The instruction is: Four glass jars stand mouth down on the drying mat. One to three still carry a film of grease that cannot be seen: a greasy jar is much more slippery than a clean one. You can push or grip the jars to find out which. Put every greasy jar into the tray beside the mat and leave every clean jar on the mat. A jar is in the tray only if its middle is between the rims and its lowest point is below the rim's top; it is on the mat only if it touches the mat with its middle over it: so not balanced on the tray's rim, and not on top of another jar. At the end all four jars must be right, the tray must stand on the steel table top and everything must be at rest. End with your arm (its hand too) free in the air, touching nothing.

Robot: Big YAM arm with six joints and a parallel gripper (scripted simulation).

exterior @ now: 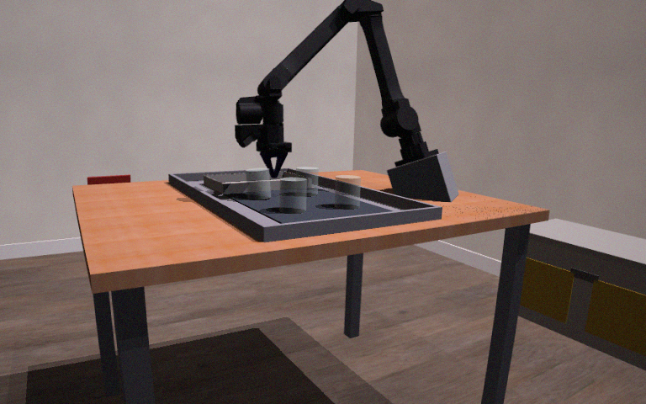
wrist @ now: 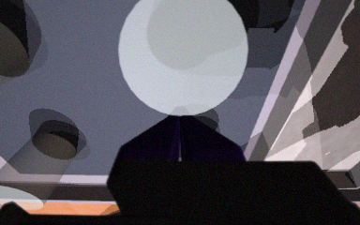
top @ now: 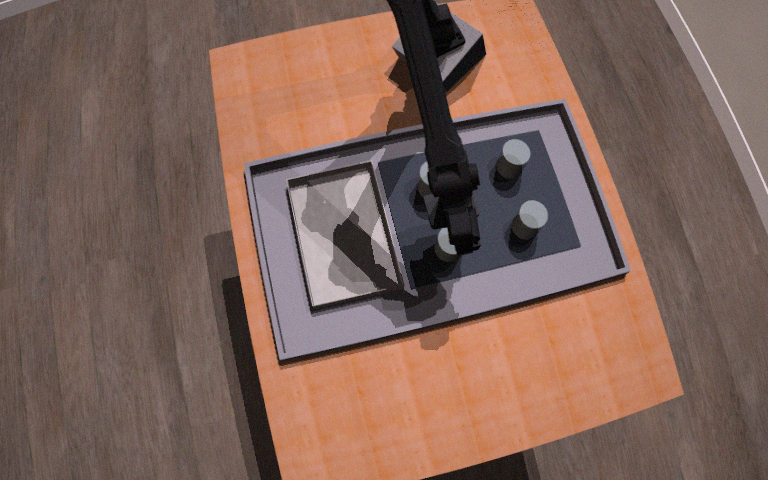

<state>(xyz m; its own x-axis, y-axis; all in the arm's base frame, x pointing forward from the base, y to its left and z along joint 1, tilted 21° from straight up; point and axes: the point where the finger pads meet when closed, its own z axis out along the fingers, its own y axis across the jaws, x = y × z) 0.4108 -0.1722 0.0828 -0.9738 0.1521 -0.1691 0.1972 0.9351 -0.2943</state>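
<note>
Now: hand 30 mm past the rimmed steel top and 70 mm above it. The rest, counted from my hand: dark drying mat 20 mm behind, 110 mm to the left, 60 mm below; pale tray 80 mm behind, 210 mm to the right, 60 mm below.
</note>
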